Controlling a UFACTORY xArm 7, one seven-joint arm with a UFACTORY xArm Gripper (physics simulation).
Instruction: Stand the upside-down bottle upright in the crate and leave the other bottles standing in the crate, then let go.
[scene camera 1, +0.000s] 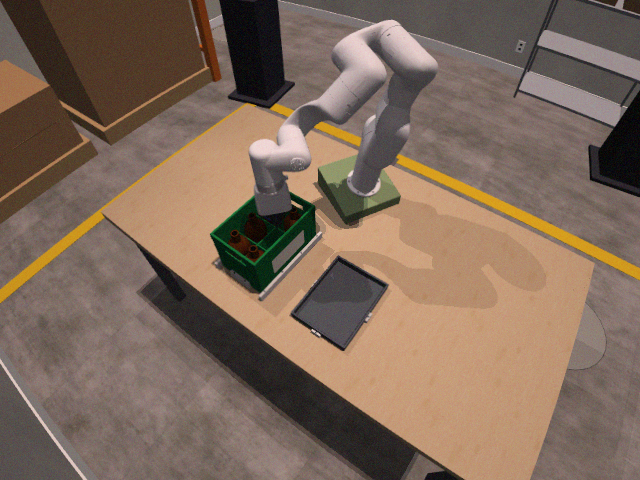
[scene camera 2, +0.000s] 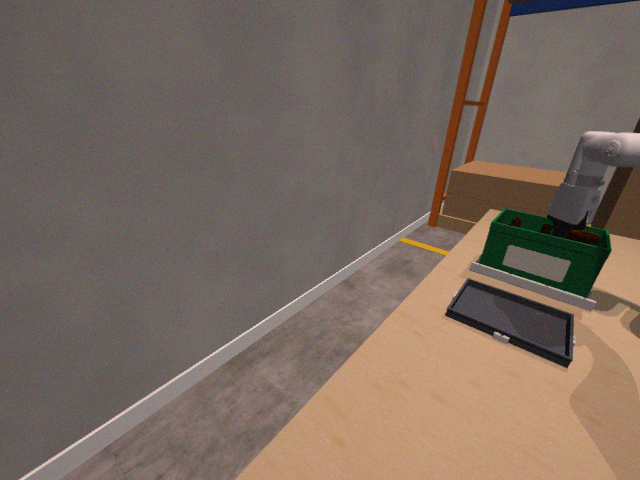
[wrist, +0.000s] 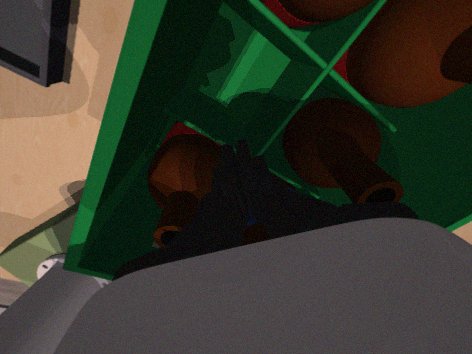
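Pixels of known places: gripper, fingertip midpoint: (scene camera 1: 278, 225) (wrist: 239, 161); arm's base at its link origin: (scene camera 1: 363, 183) (wrist: 79, 280).
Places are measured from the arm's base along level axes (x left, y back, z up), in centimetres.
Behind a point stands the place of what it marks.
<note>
The green crate (scene camera 1: 256, 273) @(x -11.9, y -53.4, z 6.7 cm) (scene camera 2: 491, 253) @(x -11.2, y -51.0, z 1.1 cm) (wrist: 111, 130) @(x -8.8, y -37.4, z 11.2 cm) stands on the table. Brown bottles stand neck up in it, among them one (wrist: 175, 170) @(x -11.0, y -32.4, z 5.6 cm) left of my fingers, one (wrist: 330, 142) @(x -20.7, y -38.7, z 5.8 cm) right of them and one (wrist: 395, 60) @(x -21.4, y -44.3, z 5.3 cm) at the upper right in the wrist view. My gripper (wrist: 239, 161) @(x -14.8, y -35.8, z 7.4 cm) is down in the crate, its fingertips together with nothing between them. A sliver of blue band and brown glass of the upside-down bottle (wrist: 254, 233) @(x -17.9, y -31.1, z 8.7 cm) shows behind the fingers; the rest is hidden, so its tilt cannot be told. A wide brown shape (scene camera 2: 584, 236) @(x -18.1, y -29.5, z 9.9 cm) shows by the gripper in scene camera 2.
Thin green dividers (wrist: 357, 97) @(x -22.3, y -41.9, z 3.0 cm) split the crate into compartments. A light rail (scene camera 1: 290, 266) @(x -8.2, y -41.7, z -3.7 cm) (scene camera 2: 532, 285) @(x -7.6, y -38.8, z -4.4 cm) runs along the crate's side. A dark shallow tray (scene camera 1: 341, 302) @(x 11.5, y -45.3, z -5.8 cm) (scene camera 2: 516, 315) @(x 9.0, y -43.1, z -5.8 cm) lies beside it. The arm's green base block (scene camera 1: 336, 193) @(x -6.8, y -9.1, z -0.1 cm) stands behind the crate.
</note>
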